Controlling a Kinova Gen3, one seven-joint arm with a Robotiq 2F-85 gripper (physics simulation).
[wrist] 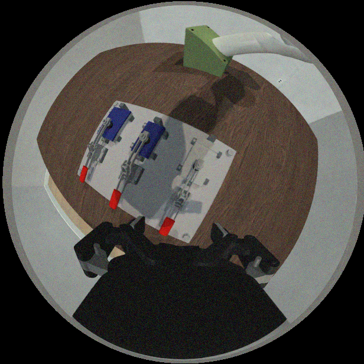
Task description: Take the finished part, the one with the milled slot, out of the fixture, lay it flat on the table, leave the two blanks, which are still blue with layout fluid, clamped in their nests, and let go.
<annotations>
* my gripper: 178,227
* finished part: 203,148
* fixture plate: 149,198
</annotations>
